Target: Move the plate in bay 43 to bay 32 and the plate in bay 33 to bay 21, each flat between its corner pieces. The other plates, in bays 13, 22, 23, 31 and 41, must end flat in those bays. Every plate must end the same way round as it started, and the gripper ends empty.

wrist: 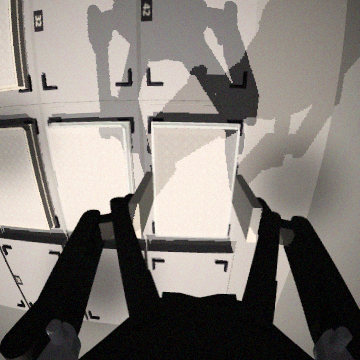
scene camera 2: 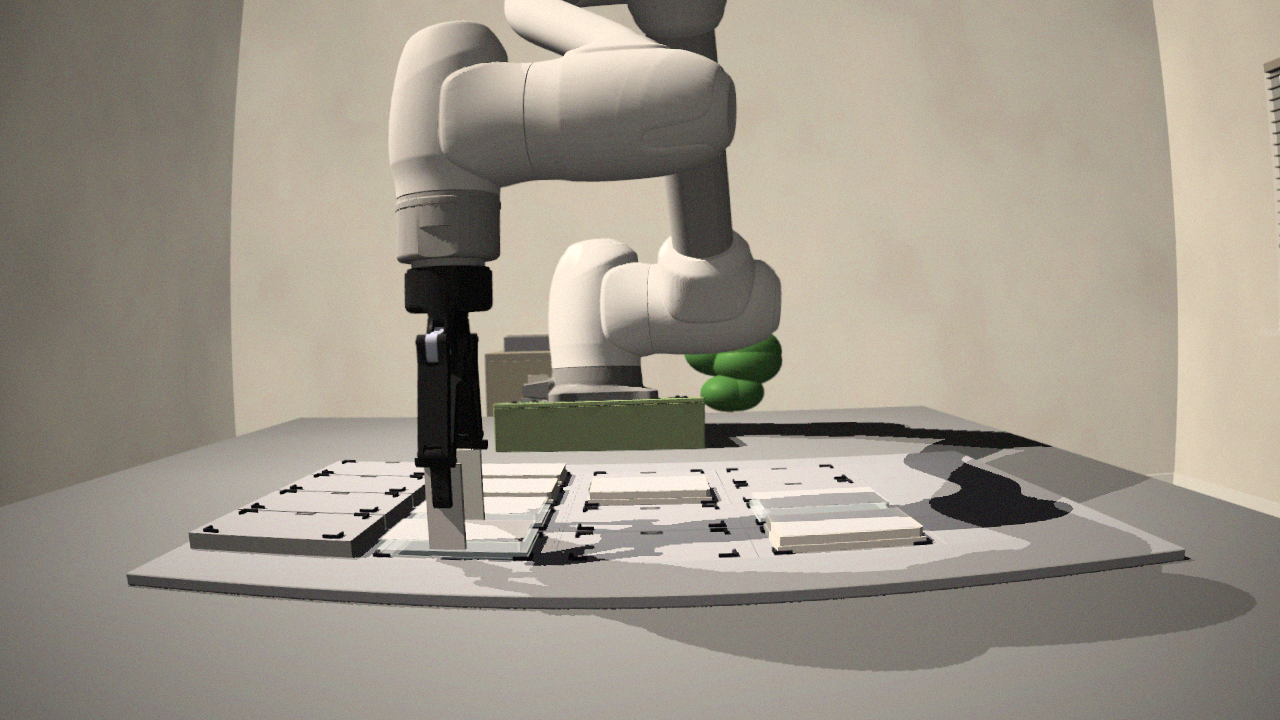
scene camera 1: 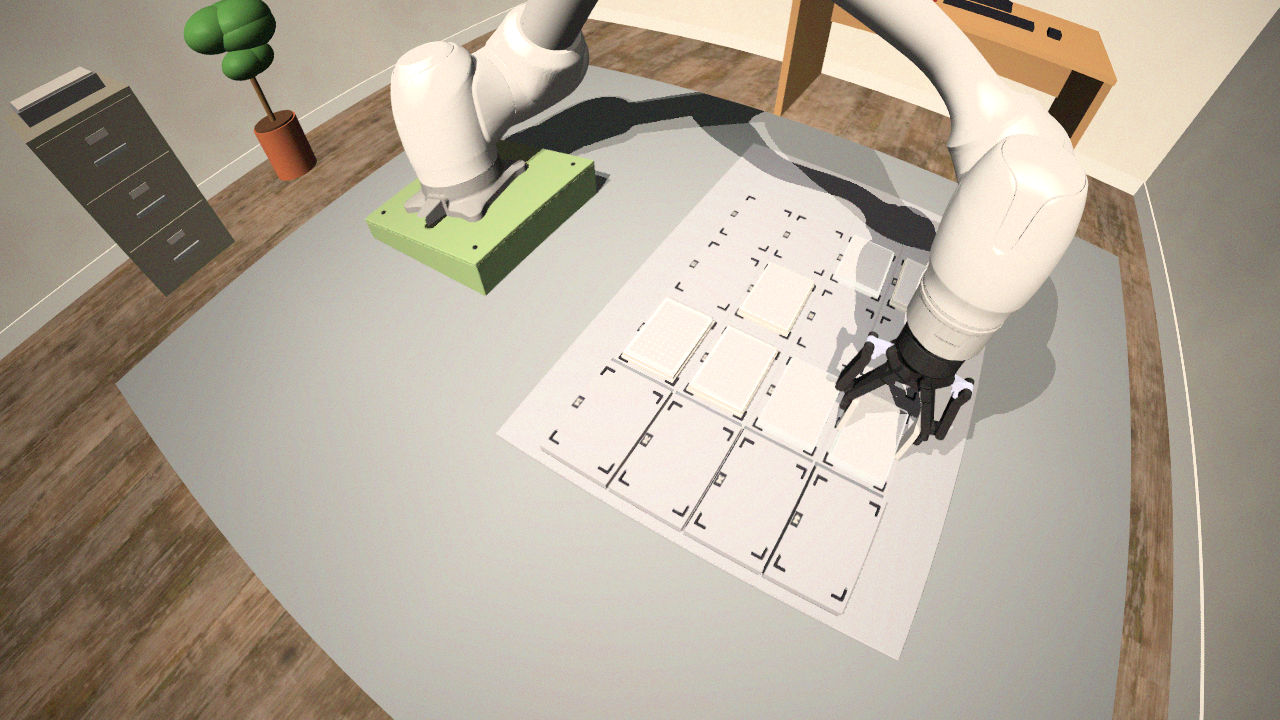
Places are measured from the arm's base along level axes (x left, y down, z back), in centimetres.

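Pixels of known places: gripper, fingertip midpoint: (wrist: pixel 192 185) (scene camera 2: pixel 459 536) (scene camera 1: pixel 870 435); arm's base, origin of the base link: (scene camera 2: pixel 597 400) (scene camera 1: pixel 466 188).
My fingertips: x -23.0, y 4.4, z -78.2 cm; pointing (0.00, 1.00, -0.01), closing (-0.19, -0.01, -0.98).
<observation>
Ahead of a thing's pixels: the offset from my fingertips to its middle. "spot": to the spot under its first point.
The plate in bay 43 @[spot: dy -0.6, dx -3.9, dz +0.9 cm] (scene camera 1: pixel 861 456) (scene camera 2: pixel 501 530) (wrist: pixel 195 150) is low and pale with a clear rim, flat between its corner pieces. My gripper (scene camera 1: pixel 875 434) (scene camera 2: pixel 460 530) (wrist: pixel 192 185) points down over it and is shut on it, a pad against each long side. The plate in bay 33 @[spot: dy -0.6, dx +1.1, dz +11.6 cm] (scene camera 1: pixel 794 402) (wrist: pixel 90 170) lies flat beside it, just past the left finger in the wrist view. Bay 32 @[spot: dy +0.9, dx +17.4, dz +8.5 cm] (scene camera 1: pixel 830 329) (wrist: pixel 65 55) and bay 21 @[spot: dy +0.8, dx +33.1, dz +20.0 cm] (scene camera 1: pixel 780 247) hold no plate. The far finger is partly hidden in scene camera 2.
Plates stand in bay 13 @[spot: dy -0.6, dx +4.9, dz +31.3 cm] (scene camera 1: pixel 668 340), bay 23 @[spot: dy -0.6, dx +3.4, dz +21.1 cm] (scene camera 1: pixel 733 369), bay 22 @[spot: dy -0.6, dx +19.1, dz +18.2 cm] (scene camera 1: pixel 776 298) (scene camera 2: pixel 650 488), bay 31 @[spot: dy -0.6, dx +33.3, dz +4.6 cm] (scene camera 1: pixel 865 265) and bay 41 @[spot: dy -0.6, dx +32.0, dz -3.6 cm] (scene camera 1: pixel 908 284) (scene camera 2: pixel 845 531). The raised row of bays @[spot: dy -0.6, dx -17.4, dz +3.0 cm] (scene camera 1: pixel 827 546) (scene camera 2: pixel 277 528) lies beside the bay 43 row. The arm's green base (scene camera 1: pixel 501 210) (scene camera 2: pixel 599 425) stands behind.
</observation>
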